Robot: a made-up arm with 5 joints. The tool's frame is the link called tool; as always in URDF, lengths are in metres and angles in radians.
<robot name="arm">
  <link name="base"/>
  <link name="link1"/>
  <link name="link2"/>
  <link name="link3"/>
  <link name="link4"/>
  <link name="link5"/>
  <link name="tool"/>
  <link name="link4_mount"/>
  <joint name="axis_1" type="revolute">
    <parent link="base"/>
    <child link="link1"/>
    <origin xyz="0 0 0.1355" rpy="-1.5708 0 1.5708"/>
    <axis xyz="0 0 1"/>
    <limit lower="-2.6" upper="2.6" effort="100" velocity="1.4"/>
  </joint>
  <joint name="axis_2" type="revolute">
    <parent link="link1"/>
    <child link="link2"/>
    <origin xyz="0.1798 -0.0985 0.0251"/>
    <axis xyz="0 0 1"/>
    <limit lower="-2.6" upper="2.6" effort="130" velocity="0.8"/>
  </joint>
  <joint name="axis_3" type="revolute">
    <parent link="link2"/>
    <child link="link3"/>
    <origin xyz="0.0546 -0.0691 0.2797" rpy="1.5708 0 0"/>
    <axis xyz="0 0 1"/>
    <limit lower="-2.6" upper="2.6" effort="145" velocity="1.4"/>
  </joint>
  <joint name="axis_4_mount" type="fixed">
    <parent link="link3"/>
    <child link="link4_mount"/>
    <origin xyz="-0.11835 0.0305 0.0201"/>
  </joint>
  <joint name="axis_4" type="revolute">
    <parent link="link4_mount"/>
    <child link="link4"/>
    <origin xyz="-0.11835 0.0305 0.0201" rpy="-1.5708 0 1.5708"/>
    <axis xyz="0 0 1"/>
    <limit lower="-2.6" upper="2.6" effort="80" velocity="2.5"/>
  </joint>
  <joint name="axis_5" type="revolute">
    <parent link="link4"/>
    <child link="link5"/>
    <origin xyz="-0.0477 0.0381 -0.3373" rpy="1.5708 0 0"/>
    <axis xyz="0 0 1"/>
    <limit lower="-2.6" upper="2.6" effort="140" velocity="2.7"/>
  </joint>
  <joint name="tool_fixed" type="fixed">
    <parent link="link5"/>
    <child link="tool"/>
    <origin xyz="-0.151 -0.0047 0.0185" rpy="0 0 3.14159"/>
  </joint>
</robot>
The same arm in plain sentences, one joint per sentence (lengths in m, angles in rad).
The arm has five revolute joints in a row. What follows holds with every joint at zero, and every direction is one of the base frame's. The first joint is mounted 0.1355 m along +z from the base frame's origin and rotates about -x, from -2.6 to 2.6 rad. The second joint is mounted 0.0251 m along -x and 0.1798 m along +y and 0.0985 m along +z from the first joint and rotates about -x, from -2.6 to 2.6 rad. The third joint is mounted 0.2797 m along -x and 0.0546 m along +y and 0.0691 m along +z from the second joint and rotates about +z, from -2.6 to 2.6 rad. The fourth joint is mounted 0.061 m along -x and 0.2367 m along -y and 0.0402 m along +z from the third joint and rotates about -y, from -2.6 to 2.6 rad. The fifth joint is mounted 0.0477 m along +x and 0.3373 m along +y and 0.0381 m along -z from the fourth joint and rotates about +z, from -2.6 to 2.6 rad. The tool frame, which is the frame that the pose is given for, is mounted 0.151 m along +x and 0.0047 m along +y and 0.0185 m along +z from the fifth joint; its axes are the base frame's turned by roll 0, pitch 0 and yaw 0 rad (as in URDF: about the fixed x, then y, then z).
